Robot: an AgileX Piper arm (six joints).
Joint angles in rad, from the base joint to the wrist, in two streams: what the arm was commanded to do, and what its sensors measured. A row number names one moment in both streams.
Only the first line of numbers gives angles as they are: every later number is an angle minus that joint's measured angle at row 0.
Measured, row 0: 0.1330, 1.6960, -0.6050, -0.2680, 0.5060, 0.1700
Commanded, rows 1 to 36: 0.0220, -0.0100, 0.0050, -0.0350, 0.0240, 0.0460; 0.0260, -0.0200, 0.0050, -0.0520, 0.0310, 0.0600; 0.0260, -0.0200, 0.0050, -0.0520, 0.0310, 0.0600; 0.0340, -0.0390, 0.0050, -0.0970, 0.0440, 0.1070; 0.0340, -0.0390, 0.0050, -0.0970, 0.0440, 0.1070; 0.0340, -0.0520, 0.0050, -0.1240, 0.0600, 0.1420; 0.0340, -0.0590, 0.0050, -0.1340, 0.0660, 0.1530; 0.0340, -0.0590, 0.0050, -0.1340, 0.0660, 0.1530; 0.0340, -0.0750, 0.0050, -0.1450, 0.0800, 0.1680; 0.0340, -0.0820, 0.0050, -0.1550, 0.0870, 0.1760; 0.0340, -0.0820, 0.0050, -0.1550, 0.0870, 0.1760; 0.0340, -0.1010, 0.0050, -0.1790, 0.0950, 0.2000; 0.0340, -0.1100, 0.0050, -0.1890, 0.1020, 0.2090; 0.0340, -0.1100, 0.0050, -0.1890, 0.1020, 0.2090; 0.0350, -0.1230, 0.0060, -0.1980, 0.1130, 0.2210; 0.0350, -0.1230, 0.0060, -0.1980, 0.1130, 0.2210; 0.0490, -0.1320, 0.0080, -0.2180, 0.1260, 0.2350; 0.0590, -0.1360, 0.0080, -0.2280, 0.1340, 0.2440; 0.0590, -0.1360, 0.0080, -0.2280, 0.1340, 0.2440; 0.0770, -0.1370, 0.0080, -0.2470, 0.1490, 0.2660; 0.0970, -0.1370, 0.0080, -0.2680, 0.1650, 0.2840; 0.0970, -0.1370, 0.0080, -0.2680, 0.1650, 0.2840; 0.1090, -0.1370, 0.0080, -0.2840, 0.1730, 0.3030; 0.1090, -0.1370, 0.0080, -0.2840, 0.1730, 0.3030; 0.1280, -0.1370, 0.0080, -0.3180, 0.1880, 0.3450; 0.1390, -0.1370, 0.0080, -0.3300, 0.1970, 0.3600; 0.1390, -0.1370, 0.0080, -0.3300, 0.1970, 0.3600; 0.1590, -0.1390, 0.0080, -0.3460, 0.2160, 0.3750; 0.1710, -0.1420, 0.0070, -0.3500, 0.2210, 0.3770; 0.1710, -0.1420, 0.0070, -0.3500, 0.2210, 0.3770; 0.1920, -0.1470, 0.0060, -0.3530, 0.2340, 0.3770; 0.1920, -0.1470, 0.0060, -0.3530, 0.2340, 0.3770; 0.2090, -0.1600, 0.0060, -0.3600, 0.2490, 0.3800; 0.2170, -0.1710, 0.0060, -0.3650, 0.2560, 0.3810; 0.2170, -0.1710, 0.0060, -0.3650, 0.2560, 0.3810; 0.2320, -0.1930, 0.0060, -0.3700, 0.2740, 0.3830
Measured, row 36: 0.2130, -0.1570, 0.0060, -0.3120, 0.2130, 0.3670
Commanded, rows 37 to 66: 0.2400, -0.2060, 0.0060, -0.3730, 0.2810, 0.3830; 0.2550, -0.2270, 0.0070, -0.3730, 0.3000, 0.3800; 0.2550, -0.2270, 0.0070, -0.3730, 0.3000, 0.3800; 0.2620, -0.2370, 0.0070, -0.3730, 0.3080, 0.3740; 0.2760, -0.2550, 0.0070, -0.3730, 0.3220, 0.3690; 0.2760, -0.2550, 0.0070, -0.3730, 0.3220, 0.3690; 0.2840, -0.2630, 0.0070, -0.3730, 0.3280, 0.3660; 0.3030, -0.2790, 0.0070, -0.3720, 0.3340, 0.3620; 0.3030, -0.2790, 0.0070, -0.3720, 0.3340, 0.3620; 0.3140, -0.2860, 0.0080, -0.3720, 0.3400, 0.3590; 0.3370, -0.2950, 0.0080, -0.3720, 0.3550, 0.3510; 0.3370, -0.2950, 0.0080, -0.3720, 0.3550, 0.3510; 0.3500, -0.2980, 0.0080, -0.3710, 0.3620, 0.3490; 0.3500, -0.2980, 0.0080, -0.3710, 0.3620, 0.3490; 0.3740, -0.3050, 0.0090, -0.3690, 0.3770, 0.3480; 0.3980, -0.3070, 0.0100, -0.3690, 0.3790, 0.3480; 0.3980, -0.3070, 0.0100, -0.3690, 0.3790, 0.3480; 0.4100, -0.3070, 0.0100, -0.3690, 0.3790, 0.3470; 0.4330, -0.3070, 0.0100, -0.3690, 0.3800, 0.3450; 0.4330, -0.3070, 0.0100, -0.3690, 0.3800, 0.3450; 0.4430, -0.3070, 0.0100, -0.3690, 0.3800, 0.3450; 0.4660, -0.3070, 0.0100, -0.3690, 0.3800, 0.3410; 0.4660, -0.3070, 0.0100, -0.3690, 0.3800, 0.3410; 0.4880, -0.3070, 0.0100, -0.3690, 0.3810, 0.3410; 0.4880, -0.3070, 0.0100, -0.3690, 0.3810, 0.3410; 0.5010, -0.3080, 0.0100, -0.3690, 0.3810, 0.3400; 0.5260, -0.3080, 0.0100, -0.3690, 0.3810, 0.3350; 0.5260, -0.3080, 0.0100, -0.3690, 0.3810, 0.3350; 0.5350, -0.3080, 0.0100, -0.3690, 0.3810, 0.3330; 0.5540, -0.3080, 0.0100, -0.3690, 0.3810, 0.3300
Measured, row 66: 0.5310, -0.2960, 0.0080, -0.3150, 0.3470, 0.3420
